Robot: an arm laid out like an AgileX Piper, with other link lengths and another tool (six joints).
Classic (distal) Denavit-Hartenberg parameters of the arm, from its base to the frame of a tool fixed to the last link. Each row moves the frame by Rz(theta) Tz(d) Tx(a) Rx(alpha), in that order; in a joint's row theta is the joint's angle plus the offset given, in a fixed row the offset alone. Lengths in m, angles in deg.
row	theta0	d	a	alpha
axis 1	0	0.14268	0	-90
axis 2	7.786	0	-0.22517	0
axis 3	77.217	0	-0.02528	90
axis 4	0	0.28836	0	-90
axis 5	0	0	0	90
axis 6	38.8	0.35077	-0.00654	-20.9
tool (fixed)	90	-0.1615	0	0
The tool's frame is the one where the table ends.
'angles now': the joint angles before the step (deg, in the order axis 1, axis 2, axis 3, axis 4, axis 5, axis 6). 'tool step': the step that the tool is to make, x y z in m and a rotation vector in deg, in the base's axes. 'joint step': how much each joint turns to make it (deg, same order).
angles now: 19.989, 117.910, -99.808, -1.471, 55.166, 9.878
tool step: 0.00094, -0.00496, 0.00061, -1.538, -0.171, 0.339
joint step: 0.000, 0.063, 0.002, -1.542, 0.301, 0.000
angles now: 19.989, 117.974, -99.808, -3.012, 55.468, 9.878
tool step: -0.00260, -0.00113, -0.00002, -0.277, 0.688, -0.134
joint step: 0.000, -0.058, 0.000, -0.057, 0.805, 0.113
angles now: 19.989, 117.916, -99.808, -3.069, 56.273, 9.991
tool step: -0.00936, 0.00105, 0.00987, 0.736, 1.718, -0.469
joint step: 0.000, -1.362, -0.372, 1.314, 3.102, 0.067
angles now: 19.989, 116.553, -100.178, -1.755, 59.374, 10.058
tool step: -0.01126, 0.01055, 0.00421, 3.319, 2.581, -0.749
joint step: 0.000, -0.763, -0.442, 4.072, 2.495, 0.000
